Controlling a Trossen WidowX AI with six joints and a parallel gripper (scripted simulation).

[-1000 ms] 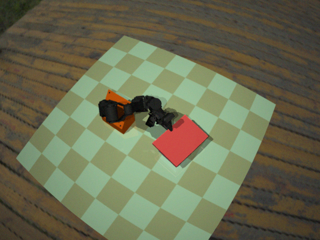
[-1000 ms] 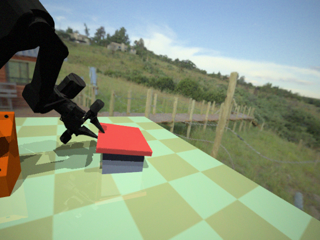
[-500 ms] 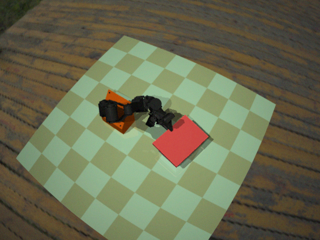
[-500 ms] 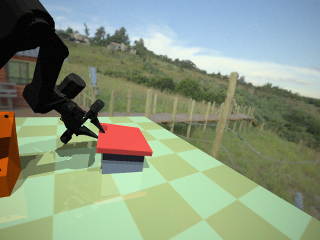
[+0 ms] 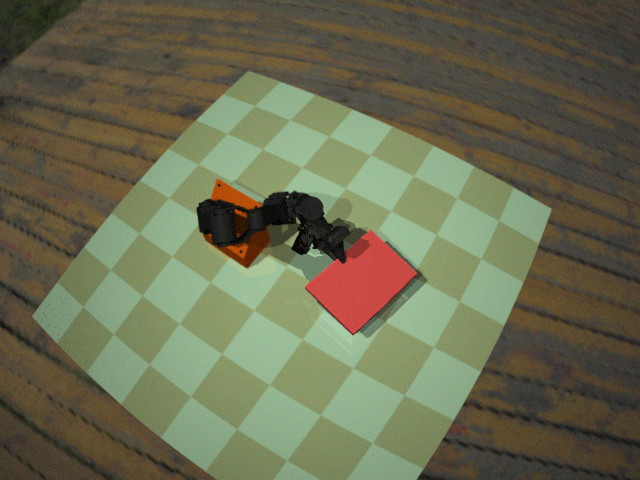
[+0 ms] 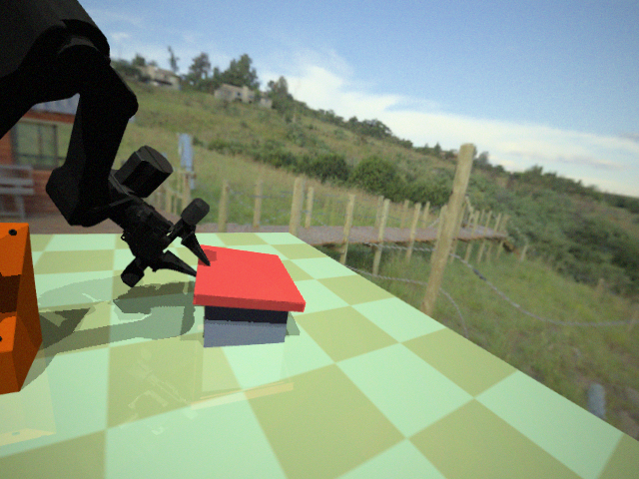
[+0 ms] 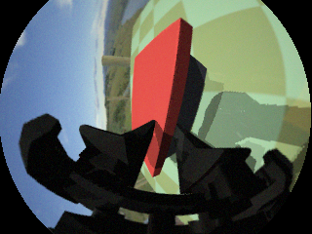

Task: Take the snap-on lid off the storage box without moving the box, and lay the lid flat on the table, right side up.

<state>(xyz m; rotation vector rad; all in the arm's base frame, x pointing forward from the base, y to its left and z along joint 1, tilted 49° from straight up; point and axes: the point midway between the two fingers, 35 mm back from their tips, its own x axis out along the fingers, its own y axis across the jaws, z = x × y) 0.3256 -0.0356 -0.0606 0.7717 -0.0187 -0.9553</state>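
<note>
Right now my gripper tip is 70 mm short of the red lid and 20 mm to the left of it. From my gripper tip the other things lie so: grey-blue storage box (70 mm ahead, 50 mm below, 20 mm to the right).
</note>
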